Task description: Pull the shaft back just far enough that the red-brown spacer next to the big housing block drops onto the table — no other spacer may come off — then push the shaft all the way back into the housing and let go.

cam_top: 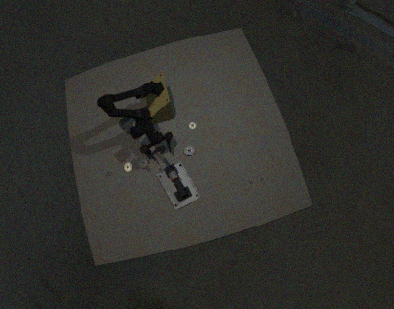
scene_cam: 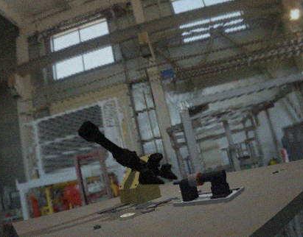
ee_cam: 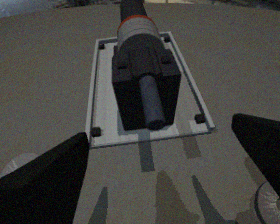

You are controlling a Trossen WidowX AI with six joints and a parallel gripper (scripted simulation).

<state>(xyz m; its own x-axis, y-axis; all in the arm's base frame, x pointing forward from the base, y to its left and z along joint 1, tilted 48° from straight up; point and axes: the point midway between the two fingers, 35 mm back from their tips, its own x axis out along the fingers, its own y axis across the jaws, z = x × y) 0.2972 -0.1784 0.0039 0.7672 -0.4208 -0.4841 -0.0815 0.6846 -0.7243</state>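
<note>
My gripper tip is 8 cm short of the dark shaft, 1 cm to the right of it and 1 cm above it. Also, from my gripper tip: red-brown spacer (14 cm ahead, 1 cm to the left, 1 cm below); small dark bit (33 cm to the right, 9 cm below, 7 cm behind).
</note>
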